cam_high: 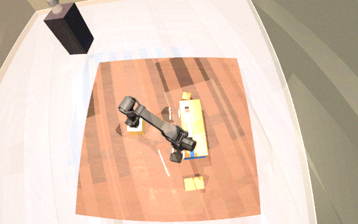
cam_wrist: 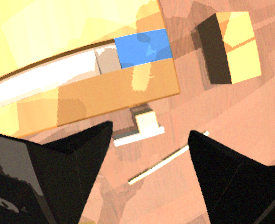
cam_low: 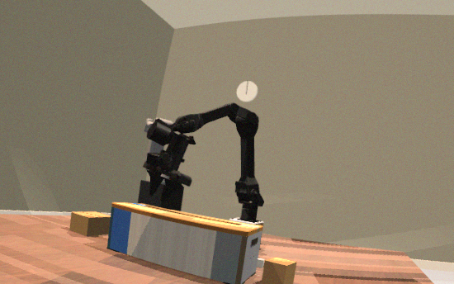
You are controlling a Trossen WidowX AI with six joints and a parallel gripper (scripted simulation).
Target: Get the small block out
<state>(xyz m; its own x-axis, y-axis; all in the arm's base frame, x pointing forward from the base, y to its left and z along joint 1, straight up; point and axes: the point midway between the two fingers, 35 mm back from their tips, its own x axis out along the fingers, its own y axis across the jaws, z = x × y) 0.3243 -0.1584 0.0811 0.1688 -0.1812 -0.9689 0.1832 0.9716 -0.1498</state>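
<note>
Right now the thin stick is 150 mm below my gripper tip, 120 mm behind it and 70 mm to the right of it.
</note>
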